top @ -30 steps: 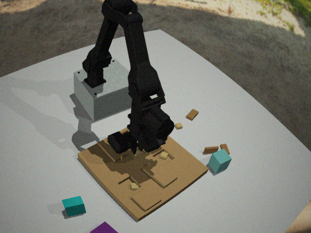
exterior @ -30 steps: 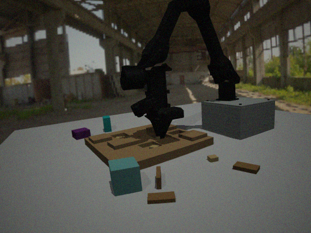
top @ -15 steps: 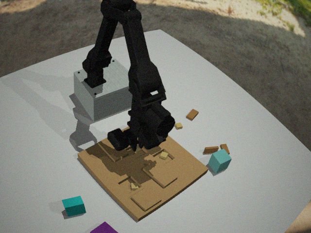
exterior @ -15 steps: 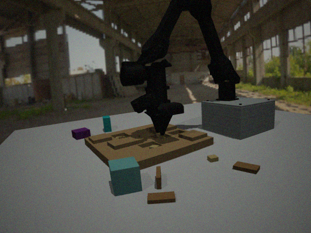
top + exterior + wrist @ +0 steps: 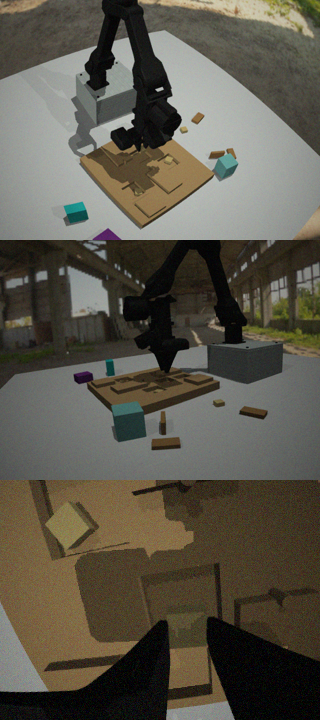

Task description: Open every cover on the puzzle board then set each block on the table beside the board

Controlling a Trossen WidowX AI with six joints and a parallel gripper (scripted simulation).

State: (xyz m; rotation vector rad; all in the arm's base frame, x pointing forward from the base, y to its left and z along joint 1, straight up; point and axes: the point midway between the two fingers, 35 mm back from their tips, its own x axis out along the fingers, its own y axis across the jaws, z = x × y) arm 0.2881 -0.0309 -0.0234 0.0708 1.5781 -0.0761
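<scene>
Right now the tan puzzle board is 5 cm ahead of my gripper tip, 3 cm below it and 1 cm to the right of it. From my gripper tip the other things lie so: teal block: 30 cm to the right, 7 cm ahead, 2 cm below; then brown slab: 29 cm to the left, 4 cm below, 2 cm behind; then teal cube: 20 cm ahead, 18 cm to the left, 2 cm below.
</scene>
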